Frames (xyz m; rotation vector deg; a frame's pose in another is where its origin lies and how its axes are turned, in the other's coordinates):
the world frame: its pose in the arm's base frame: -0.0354 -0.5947 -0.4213 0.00 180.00 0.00
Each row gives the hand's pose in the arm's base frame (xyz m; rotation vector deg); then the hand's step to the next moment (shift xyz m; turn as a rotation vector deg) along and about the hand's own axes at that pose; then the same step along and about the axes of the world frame.
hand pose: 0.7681 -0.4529 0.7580 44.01 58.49 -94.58
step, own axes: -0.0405 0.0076 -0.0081 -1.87 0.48 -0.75
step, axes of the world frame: -0.0192 0.0232 -0.0293 -1.01 1.39 -1.15
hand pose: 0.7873 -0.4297 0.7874 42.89 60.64 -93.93
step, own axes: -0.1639 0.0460 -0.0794 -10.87 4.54 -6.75
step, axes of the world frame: -0.0921 0.1338 -0.0942 -7.50 10.05 -5.20
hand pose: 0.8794 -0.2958 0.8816 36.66 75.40 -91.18
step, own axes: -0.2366 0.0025 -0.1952 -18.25 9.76 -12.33
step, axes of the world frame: -0.0694 0.2625 -0.1428 -14.34 17.86 -7.47
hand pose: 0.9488 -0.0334 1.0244 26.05 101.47 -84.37
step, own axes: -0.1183 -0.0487 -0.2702 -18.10 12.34 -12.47
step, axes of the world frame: 0.0480 0.2653 -0.1291 -15.99 18.65 -5.65
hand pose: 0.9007 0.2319 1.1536 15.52 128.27 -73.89
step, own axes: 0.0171 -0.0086 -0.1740 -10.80 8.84 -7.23
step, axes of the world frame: 0.0788 0.1415 -0.0664 -10.24 11.72 -2.19
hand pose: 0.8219 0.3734 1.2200 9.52 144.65 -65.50
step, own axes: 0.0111 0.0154 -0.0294 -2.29 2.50 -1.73
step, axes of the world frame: 0.0146 0.0317 -0.0029 -2.27 3.05 -0.14
